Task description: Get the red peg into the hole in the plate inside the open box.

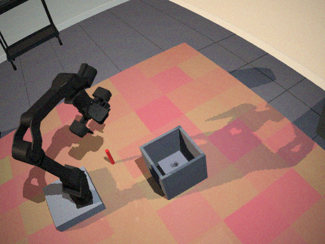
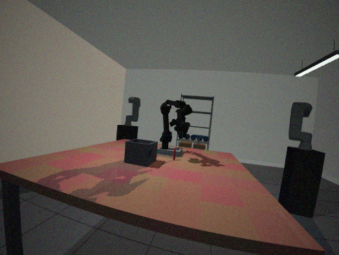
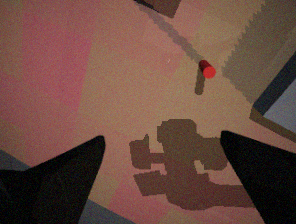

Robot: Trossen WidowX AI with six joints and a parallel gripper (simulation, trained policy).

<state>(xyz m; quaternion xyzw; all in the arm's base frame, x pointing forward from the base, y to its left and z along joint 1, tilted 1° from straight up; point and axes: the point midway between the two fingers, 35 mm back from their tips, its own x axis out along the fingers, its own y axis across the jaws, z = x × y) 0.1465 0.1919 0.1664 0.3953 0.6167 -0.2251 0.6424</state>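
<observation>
Right now my gripper tip is 1 cm past the red peg, 5 cm to the left of it and 13 cm above it. From my gripper tip the other things lie so: plate (20 cm ahead, 21 cm to the right, 13 cm below).
</observation>
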